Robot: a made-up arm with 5 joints.
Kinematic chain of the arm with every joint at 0, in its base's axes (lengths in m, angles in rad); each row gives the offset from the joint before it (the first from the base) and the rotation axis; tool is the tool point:
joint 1: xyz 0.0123 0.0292 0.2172 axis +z
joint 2: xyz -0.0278 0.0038 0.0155 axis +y
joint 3: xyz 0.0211 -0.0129 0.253 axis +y
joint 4: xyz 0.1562 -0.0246 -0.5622 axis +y
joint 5: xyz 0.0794 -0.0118 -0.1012 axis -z
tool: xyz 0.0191 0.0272 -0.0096
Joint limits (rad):
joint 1: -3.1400..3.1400
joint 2: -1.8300..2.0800
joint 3: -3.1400..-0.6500
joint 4: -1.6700..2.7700
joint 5: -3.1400..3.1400
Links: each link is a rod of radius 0.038 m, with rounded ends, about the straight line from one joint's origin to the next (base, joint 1, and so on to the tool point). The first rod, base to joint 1, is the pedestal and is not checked.
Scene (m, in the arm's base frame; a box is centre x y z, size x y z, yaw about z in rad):
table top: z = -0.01
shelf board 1: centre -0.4 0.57 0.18 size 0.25 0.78 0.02 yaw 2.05
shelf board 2: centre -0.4 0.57 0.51 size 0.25 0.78 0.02 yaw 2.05
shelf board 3: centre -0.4 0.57 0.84 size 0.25 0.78 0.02 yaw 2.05
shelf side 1: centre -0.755 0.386 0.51 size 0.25 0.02 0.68 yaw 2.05
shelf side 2: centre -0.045 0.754 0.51 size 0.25 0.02 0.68 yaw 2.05
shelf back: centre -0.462 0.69 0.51 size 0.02 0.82 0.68 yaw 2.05
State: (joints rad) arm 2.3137 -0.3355 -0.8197 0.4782 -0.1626
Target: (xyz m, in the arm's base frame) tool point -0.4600 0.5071 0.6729
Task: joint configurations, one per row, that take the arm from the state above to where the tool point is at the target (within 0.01 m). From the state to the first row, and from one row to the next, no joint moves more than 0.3 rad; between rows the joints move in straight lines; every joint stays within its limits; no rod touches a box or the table.
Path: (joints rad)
1: 2.3378 -0.4403 -0.7773 0.7601 -0.2271
2: 2.3620 -0.5451 -0.7348 1.0419 -0.2915
3: 2.3861 -0.6499 -0.6924 1.3238 -0.3560
4: 2.4102 -0.7547 -0.6500 1.6056 -0.4205
5: 2.4422 -0.7993 -0.6891 1.3762 -0.3775
6: 2.4742 -0.8439 -0.7283 1.1469 -0.3346
7: 2.5062 -0.8885 -0.7674 0.9175 -0.2917
8: 2.5382 -0.9330 -0.8065 0.6881 -0.2487
9: 2.4839 -0.6581 -1.0167 0.5858 -0.1924
10: 2.4297 -0.3832 -1.2269 0.4834 -0.1361
11: 2.3754 -0.1082 -1.4370 0.3811 -0.0798

